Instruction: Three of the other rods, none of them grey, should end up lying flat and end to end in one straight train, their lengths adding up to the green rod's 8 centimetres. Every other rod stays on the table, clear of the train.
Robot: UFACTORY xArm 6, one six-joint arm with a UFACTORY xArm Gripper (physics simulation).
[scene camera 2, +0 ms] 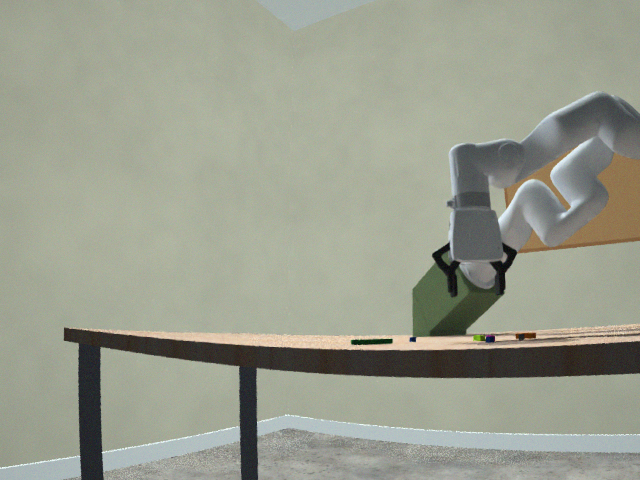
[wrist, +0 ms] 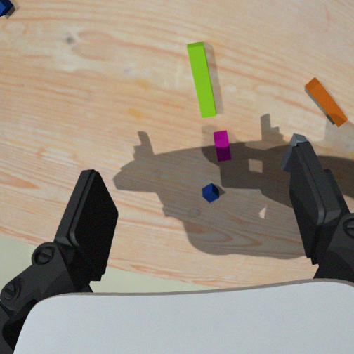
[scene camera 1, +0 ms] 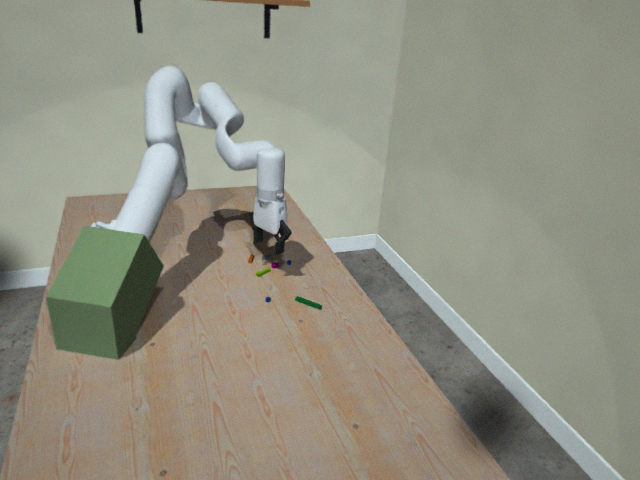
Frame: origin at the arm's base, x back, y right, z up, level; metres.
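Where they show: gripper, fingertip midpoint: (scene camera 2: pixel 477 295) (scene camera 1: pixel 268 247); arm's base, origin of the base link: (scene camera 2: pixel 476 270) (scene camera 1: pixel 125 246).
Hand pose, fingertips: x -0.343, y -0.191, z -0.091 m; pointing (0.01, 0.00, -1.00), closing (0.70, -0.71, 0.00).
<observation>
Each offset is from my fingertips to the top centre of the thing. Level surfaces: height alone.
My gripper (scene camera 1: pixel 268 246) (scene camera 2: pixel 476 293) (wrist: pixel 196 180) is open and empty, above the table. In the wrist view, a magenta rod @[dx -0.019, dy -0.037, dz -0.076 m] (scene camera 1: pixel 275 265) (wrist: pixel 222 146) and a small blue rod @[dx -0.063, dy -0.059, dz -0.076 m] (scene camera 1: pixel 288 262) (wrist: pixel 210 193) lie between the fingers' lines, below them. A lime rod @[dx +0.014, dy +0.005, dz -0.076 m] (scene camera 1: pixel 263 271) (scene camera 2: pixel 478 337) (wrist: pixel 201 80) lies beyond the magenta one, with a gap. An orange rod @[dx +0.056, dy -0.076, dz -0.076 m] (scene camera 1: pixel 251 258) (scene camera 2: pixel 526 335) (wrist: pixel 326 102) lies slanted at the right. The grey rod @[dx +0.009, dy -0.087, dz -0.076 m] (scene camera 1: pixel 265 257) (wrist: pixel 295 150) is partly hidden by the right finger. Another blue rod @[dx -0.006, dy +0.153, dz -0.076 m] (scene camera 1: pixel 267 299) (scene camera 2: pixel 412 339) (wrist: pixel 5 7) and the green rod @[dx -0.117, dy +0.165, dz -0.076 m] (scene camera 1: pixel 308 302) (scene camera 2: pixel 371 341) lie apart.
A large green block (scene camera 1: pixel 98 273) (scene camera 2: pixel 431 304) stands on the wooden table @[dz -0.086 m] (scene camera 1: pixel 206 403) (scene camera 2: pixel 206 342), at the left in scene camera 1. The table's edge shows behind the near blue rod in the wrist view's lower part. The arm's shadow covers the magenta rod's surroundings.
</observation>
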